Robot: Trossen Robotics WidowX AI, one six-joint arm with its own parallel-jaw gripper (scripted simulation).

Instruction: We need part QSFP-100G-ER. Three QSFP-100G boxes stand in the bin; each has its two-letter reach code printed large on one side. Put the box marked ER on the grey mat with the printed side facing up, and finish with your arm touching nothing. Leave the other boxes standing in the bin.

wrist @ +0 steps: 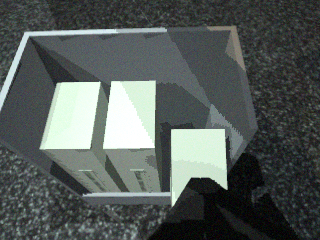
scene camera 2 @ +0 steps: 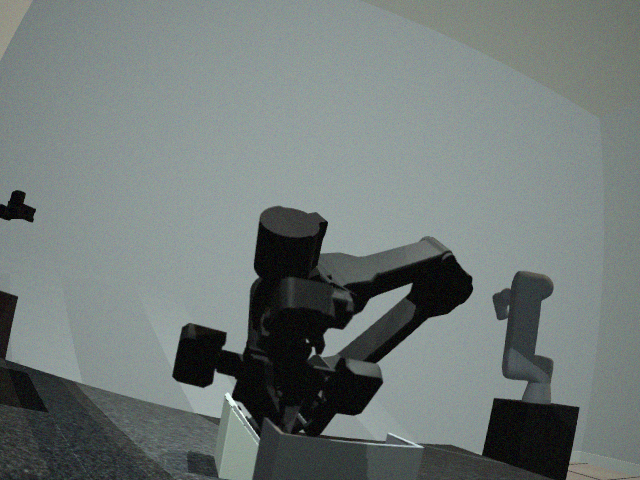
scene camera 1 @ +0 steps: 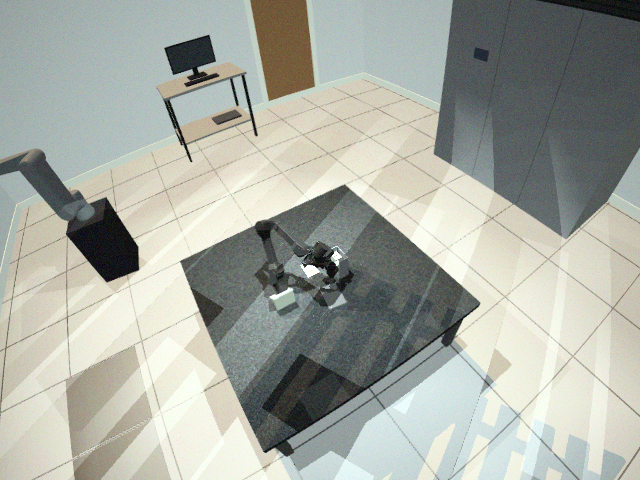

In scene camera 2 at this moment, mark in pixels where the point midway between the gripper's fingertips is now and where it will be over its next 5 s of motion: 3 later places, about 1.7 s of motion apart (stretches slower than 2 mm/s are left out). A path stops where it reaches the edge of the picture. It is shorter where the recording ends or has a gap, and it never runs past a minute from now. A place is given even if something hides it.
My gripper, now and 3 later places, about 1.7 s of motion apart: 279, 449; 273, 429; 282, 413; 280, 442
